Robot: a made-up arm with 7 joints.
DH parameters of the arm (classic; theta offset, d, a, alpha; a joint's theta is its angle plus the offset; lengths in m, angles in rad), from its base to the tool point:
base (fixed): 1.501 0 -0.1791 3.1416
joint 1: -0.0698 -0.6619 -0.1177 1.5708
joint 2: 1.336 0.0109 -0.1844 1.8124
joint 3: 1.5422 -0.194 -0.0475 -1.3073
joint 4: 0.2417 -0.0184 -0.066 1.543
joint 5: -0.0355 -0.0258 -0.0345 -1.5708
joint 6: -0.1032 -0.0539 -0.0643 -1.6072
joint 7: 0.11 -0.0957 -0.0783 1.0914
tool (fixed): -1.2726 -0.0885 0 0
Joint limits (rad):
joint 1: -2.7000..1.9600
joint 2: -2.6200..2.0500
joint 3: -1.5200..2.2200
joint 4: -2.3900..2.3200
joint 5: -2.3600..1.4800
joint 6: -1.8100..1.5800
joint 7: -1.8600..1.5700
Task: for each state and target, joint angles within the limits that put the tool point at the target. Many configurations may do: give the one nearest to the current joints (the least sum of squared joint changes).
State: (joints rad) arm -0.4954 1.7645 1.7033 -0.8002 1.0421 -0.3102 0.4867
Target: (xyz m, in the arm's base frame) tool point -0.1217 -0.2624 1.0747
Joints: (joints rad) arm -0.0468 2.0500 1.0999 -1.2620 0.6842 -0.2625 0.9953
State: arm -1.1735 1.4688 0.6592 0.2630 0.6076 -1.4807 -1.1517
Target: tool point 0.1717 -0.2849 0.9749
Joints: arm -1.1878 1.8135 0.5000 0.1222 0.6708 -1.6614 -1.0352
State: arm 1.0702 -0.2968 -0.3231 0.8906 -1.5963 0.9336 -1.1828
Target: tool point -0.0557 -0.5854 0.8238
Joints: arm 0.6370 -0.3033 -0.7094 0.2329 -1.7375 1.2410 -1.2856
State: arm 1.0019 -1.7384 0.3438 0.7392 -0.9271 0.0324 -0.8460
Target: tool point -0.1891 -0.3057 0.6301
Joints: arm 1.1612 -2.1775 0.2706 0.8193 -1.0712 0.1206 -1.0423
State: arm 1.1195 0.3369 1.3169 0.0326 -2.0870 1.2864 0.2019
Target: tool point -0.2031 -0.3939 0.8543
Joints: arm 0.9550 -0.3051 1.3007 0.4352 -2.3600 0.5056 0.3511
